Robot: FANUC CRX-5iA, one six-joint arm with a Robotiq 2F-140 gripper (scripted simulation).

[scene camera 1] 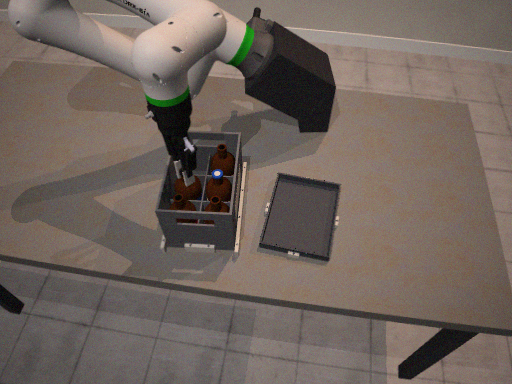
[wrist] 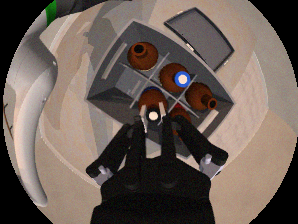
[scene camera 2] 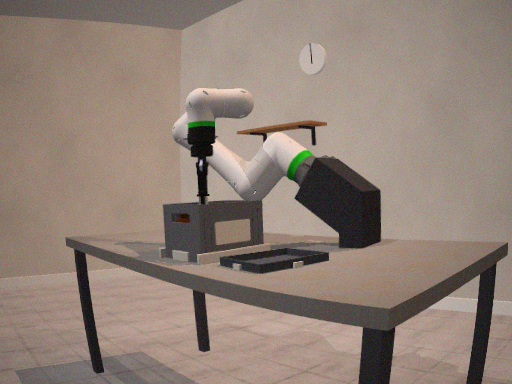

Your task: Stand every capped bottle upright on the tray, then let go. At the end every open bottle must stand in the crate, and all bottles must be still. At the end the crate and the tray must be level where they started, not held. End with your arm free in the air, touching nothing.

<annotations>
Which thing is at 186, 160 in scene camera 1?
My gripper.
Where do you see a grey crate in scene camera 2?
At 222, 225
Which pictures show the dark tray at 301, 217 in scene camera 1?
Scene camera 1, the wrist view and scene camera 2: all of them.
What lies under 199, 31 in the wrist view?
A dark tray.
</annotations>
